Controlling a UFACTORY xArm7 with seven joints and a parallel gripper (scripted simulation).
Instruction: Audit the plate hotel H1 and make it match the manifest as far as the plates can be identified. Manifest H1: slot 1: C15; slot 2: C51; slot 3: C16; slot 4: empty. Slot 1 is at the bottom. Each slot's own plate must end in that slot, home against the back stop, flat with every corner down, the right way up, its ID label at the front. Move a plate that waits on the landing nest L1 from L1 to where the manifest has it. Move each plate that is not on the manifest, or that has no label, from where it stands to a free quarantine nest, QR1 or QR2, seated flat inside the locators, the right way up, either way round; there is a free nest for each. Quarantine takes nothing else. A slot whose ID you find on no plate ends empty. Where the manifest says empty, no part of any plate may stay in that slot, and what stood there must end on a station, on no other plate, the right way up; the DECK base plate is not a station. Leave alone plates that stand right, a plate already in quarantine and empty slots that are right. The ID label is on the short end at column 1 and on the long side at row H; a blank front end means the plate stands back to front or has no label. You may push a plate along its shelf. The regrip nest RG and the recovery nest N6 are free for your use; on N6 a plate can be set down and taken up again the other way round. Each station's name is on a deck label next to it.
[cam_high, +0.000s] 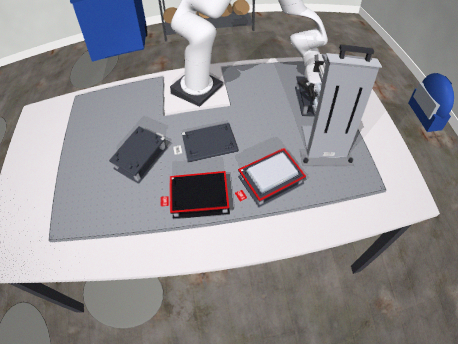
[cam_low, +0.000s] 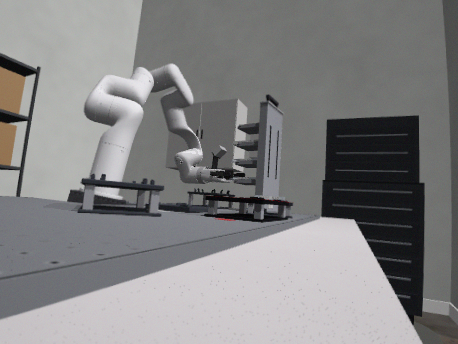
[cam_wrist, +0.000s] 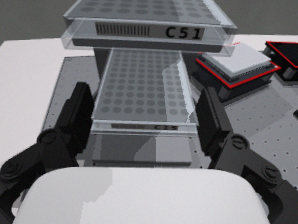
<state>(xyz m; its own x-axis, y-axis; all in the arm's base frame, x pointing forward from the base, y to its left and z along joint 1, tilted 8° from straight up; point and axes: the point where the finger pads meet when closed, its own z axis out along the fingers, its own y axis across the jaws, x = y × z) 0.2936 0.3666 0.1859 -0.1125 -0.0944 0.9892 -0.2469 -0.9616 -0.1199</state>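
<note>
Right now the plate labelled C16 is 13 cm above my hand, 6 cm ahead of it and 1 cm to the right of it. From my hand the other things lie so: RG label (22 cm behind, 14 cm below, 6 cm to the left); then H1 label (14 cm below, 9 cm to the left, 3 cm ahead); then white plate (25 cm to the right, 18 cm ahead, 9 cm below).
</note>
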